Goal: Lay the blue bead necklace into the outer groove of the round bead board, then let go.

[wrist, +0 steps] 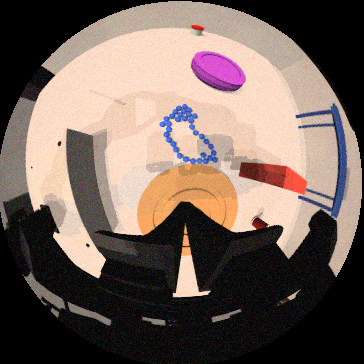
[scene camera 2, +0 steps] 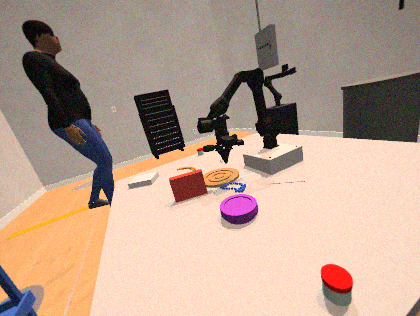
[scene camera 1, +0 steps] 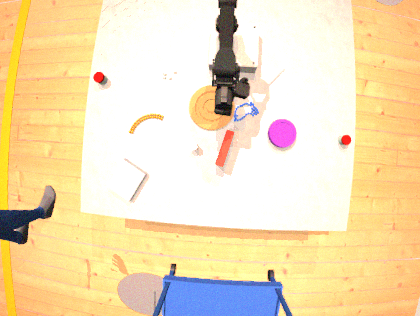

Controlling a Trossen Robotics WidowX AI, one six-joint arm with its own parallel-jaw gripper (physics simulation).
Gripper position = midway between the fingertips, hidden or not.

The gripper (wrist: 184,205) is shut and holds nothing. Also in view: a red block (scene camera 2: 189,185). A purple disc (scene camera 2: 238,209) rests on the table.
The purple disc is seen too in the wrist view (wrist: 216,70). The red block is seen too in the wrist view (wrist: 282,176).
